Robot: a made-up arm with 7 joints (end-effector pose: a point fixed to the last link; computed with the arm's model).
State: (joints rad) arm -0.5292 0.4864 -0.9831 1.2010 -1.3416 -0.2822 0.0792
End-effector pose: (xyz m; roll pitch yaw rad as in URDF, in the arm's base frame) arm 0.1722 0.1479 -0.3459 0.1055 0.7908 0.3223
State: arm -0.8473 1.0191 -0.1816 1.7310 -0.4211 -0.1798 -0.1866
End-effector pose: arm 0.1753 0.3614 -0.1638 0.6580 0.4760 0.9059
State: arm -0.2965 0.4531 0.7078 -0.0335 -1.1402 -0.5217 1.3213
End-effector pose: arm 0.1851 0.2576 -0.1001 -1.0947 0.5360 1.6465
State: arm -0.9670 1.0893 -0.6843 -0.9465 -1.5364 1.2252 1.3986
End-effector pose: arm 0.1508 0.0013 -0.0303 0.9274 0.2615 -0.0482
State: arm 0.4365 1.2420 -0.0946 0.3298 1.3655 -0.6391 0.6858
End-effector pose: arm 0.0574 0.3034 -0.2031 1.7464 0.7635 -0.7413
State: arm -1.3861 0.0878 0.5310 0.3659 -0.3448 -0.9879 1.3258
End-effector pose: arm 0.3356 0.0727 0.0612 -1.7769 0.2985 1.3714
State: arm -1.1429 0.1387 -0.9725 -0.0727 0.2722 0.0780 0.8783
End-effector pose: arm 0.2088 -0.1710 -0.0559 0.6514 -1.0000 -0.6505
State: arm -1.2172 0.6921 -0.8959 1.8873 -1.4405 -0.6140 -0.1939
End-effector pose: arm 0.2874 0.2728 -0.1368 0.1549 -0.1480 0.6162
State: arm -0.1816 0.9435 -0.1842 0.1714 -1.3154 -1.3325 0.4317
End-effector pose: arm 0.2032 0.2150 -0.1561 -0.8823 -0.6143 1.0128
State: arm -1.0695 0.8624 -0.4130 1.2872 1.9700 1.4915 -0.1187
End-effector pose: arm 0.3011 0.2586 -0.0926 2.5228 -1.1225 1.1678
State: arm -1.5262 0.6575 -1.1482 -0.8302 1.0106 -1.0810 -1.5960
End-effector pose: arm 0.1144 -0.0772 -0.0111 -2.2498 0.6072 -0.5377
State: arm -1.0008 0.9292 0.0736 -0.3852 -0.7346 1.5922 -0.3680
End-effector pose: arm 0.2475 0.1063 0.0677 0.2015 0.6389 -0.4452
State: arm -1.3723 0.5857 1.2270 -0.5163 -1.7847 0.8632 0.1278
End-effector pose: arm 0.1030 0.2161 0.1145 0.4331 -1.4341 -1.4067
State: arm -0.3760 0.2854 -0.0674 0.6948 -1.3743 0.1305 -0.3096
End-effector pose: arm 0.2176 0.1058 -0.3047 -1.1827 0.3499 -0.2345
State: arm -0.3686 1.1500 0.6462 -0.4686 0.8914 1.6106 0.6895
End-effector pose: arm 0.1528 0.2138 0.0808 0.1262 -0.6904 2.6028
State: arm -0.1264 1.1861 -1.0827 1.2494 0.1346 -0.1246 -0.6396
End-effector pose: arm 0.0239 0.3793 -0.2131 -2.7724 0.7885 2.3300
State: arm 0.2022 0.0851 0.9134 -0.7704 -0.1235 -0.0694 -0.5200
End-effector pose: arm 0.0659 0.1991 -0.0824 0.5976 -0.3316 0.1190
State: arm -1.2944 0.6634 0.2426 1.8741 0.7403 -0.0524 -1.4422
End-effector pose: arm 0.3119 0.2141 -0.1779 -0.8420 0.8411 -1.6733
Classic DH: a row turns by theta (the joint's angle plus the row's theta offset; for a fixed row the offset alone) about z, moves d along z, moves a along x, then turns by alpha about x. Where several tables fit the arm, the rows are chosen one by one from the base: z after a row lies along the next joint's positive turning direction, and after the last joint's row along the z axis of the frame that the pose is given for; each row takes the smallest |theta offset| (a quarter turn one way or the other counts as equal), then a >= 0, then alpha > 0; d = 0 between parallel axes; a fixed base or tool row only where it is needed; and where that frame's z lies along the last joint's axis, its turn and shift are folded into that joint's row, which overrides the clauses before.
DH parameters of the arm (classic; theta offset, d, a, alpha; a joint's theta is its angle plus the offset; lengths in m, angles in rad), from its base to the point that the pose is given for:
base (fixed): -0.071 0 0 -1.3004
joint 1: -1.3111 0.0414 -0.0152 -1.5708
joint 2: 1.2915 0 -0.005 1.5708
joint 3: 1.5708 -0.1908 0.0207 -1.5708
joint 4: 1.5708 0.002 0.0122 1.5708
joint 5: 0 0.1776 0.0002 -1.5708
joint 6: -1.5708 0 0.0289 1.5708
joint 7: 0 0.0001 0 0

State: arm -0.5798 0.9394 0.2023 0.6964 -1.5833 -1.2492 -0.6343
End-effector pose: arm 0.2336 0.3083 -0.0871 -0.7258 -1.2612 1.0085
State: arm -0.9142 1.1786 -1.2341 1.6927 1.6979 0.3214 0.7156
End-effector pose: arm 0.1795 0.3887 -0.0845 -2.5385 0.4102 0.4159
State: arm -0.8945 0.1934 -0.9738 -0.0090 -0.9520 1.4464 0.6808
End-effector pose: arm 0.1976 -0.1283 -0.1543 0.8749 1.1216 -0.2525
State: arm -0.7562 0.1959 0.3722 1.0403 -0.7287 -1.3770 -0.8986
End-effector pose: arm 0.2757 0.1307 -0.2385 0.1261 -0.9052 -0.0951
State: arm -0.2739 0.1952 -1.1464 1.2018 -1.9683 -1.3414 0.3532
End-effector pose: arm 0.0626 0.0656 -0.3752 -0.1376 0.2851 1.0396
